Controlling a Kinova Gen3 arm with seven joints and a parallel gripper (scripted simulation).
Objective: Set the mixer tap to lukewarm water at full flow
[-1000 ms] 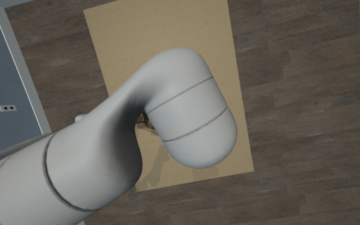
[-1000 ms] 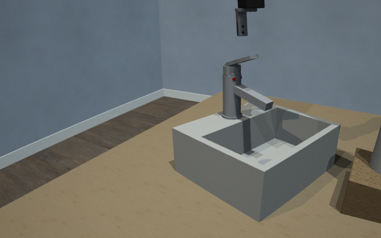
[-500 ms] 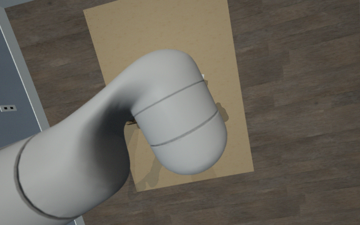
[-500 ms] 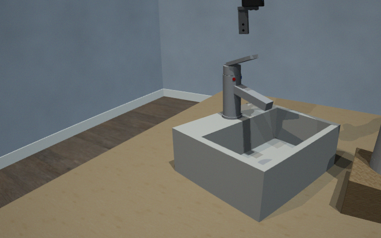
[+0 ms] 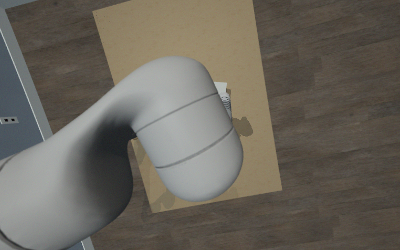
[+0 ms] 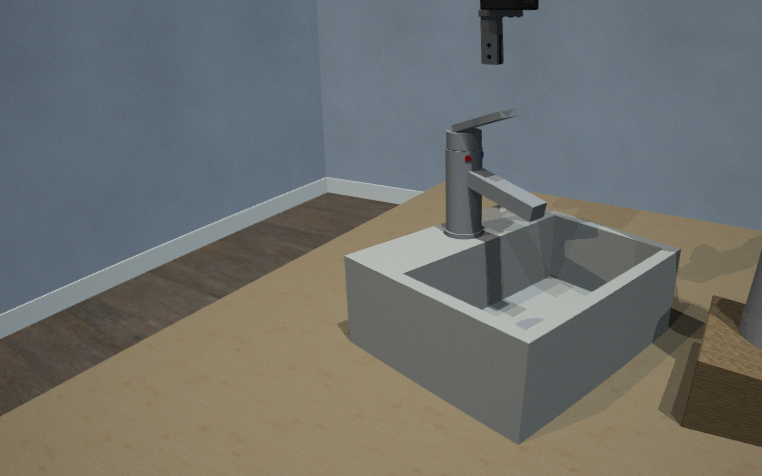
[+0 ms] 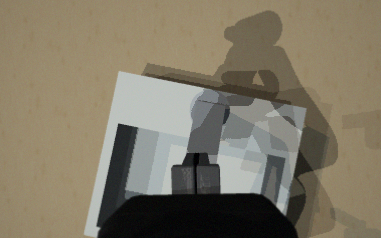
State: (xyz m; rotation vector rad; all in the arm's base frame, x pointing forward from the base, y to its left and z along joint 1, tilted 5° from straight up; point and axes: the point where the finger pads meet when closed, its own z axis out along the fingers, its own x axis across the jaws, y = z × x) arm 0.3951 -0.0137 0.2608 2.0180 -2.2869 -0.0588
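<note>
My gripper is now 10 mm short of the flat lever, 10 mm to the left of it and 90 mm above it. From my hand the other things lie so: grey square sink: 60 mm behind, 20 mm to the left, 330 mm below; then grey mixer tap: 30 mm ahead, 20 mm to the right, 140 mm below.
</note>
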